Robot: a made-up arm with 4 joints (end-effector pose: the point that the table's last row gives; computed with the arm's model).
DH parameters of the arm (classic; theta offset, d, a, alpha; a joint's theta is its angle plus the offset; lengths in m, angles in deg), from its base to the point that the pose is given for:
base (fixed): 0 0.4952 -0.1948 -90
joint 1: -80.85 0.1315 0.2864 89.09
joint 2: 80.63 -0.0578 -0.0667 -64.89
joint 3: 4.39 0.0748 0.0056 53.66
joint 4: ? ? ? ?
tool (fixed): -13.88 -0.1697 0 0
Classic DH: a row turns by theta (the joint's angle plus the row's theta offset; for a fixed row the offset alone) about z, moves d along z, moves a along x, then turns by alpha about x.
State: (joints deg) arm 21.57 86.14 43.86 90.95
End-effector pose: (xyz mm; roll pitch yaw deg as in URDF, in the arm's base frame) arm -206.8 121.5 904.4 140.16 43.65 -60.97
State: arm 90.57 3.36 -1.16 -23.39
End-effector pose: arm -191.4 120.2 590.2 23.65 5.74 3.06
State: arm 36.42 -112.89 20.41 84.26
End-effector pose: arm -223.9 250.3 746.5 25.12 -13.53 5.15
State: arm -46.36 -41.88 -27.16 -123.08
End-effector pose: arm -545.8 187.4 624.2 -165.08 20.61 -26.36
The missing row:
joint 4: -46.98 0.3115 -0.1828 29.11
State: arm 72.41 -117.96 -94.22 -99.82
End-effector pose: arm -28.1 316.1 729.7 -30.85 81.54 50.34
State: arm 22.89 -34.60 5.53 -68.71
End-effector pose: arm -164.5 369.7 693.7 86.62 -15.61 -90.06
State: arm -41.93 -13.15 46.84 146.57
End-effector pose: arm -503.7 197.5 754.4 -116.07 50.37 -12.55
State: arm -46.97 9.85 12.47 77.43
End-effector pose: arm -484.0 -76.4 563.0 -111.05 3.20 54.40
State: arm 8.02 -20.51 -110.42 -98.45
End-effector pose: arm -343.0 -8.5 620.2 -169.91 15.92 7.24
